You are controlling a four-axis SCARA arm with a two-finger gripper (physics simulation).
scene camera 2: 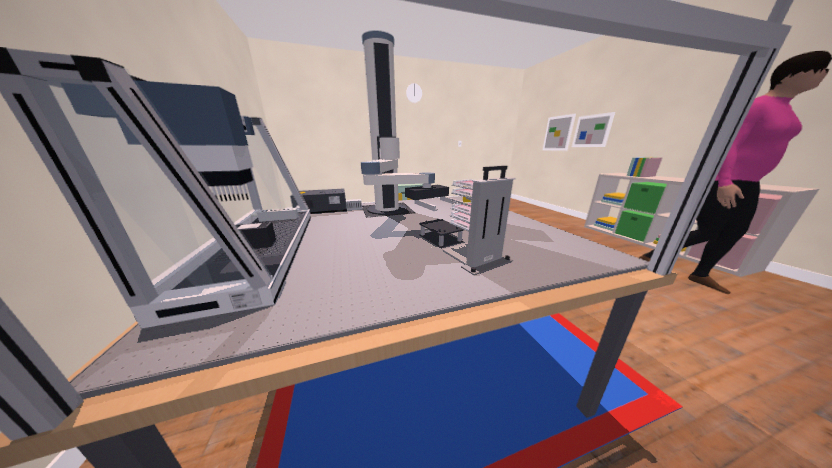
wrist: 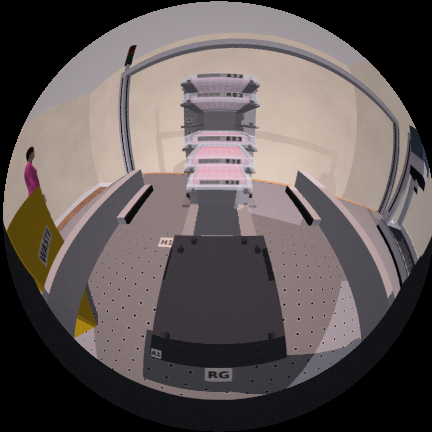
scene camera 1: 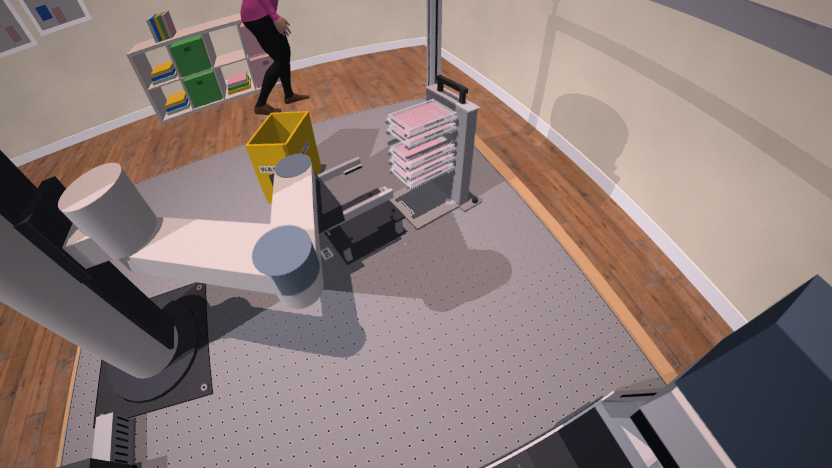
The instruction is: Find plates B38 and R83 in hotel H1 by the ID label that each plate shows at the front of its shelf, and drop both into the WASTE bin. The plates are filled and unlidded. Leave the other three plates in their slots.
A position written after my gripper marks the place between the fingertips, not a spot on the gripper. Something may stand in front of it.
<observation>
I see my gripper point(scene camera 1: 374, 175) and a grey frame post point(scene camera 2: 761, 58).
My gripper shows as well in scene camera 2 point(scene camera 2: 449, 206) and in the wrist view point(wrist: 218, 175).
</observation>
